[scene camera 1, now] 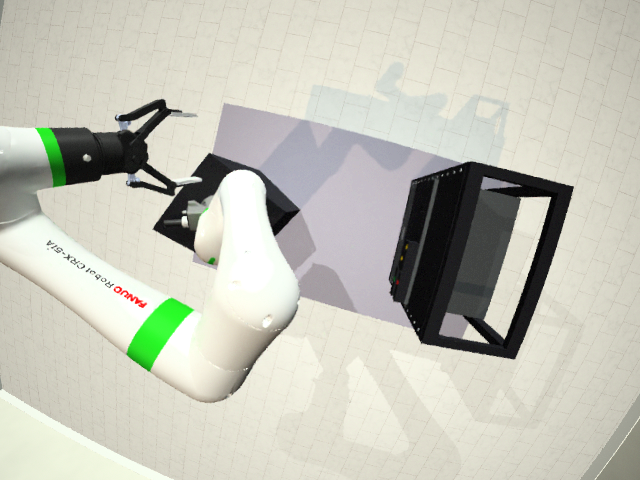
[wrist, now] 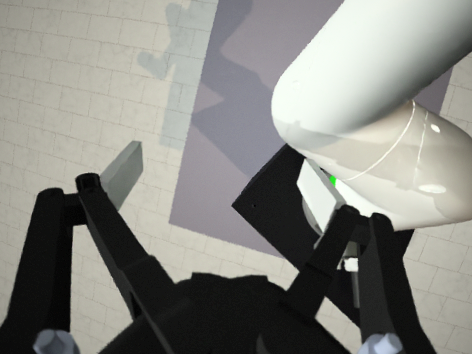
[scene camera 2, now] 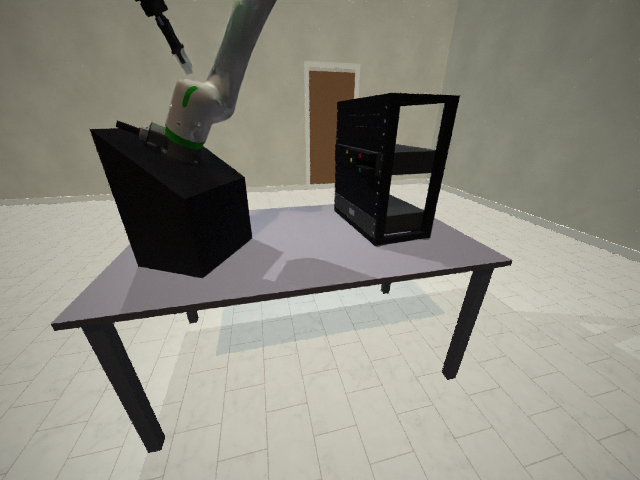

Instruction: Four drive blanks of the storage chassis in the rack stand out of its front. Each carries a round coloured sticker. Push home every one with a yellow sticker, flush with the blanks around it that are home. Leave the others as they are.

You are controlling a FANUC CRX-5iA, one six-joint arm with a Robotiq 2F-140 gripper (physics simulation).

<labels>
black rack: scene camera 1; scene camera 2; not seen in the wrist view (out of frame)
same spot on black rack: (scene camera 1: 454,236) = (scene camera 2: 353,99)
</labels>
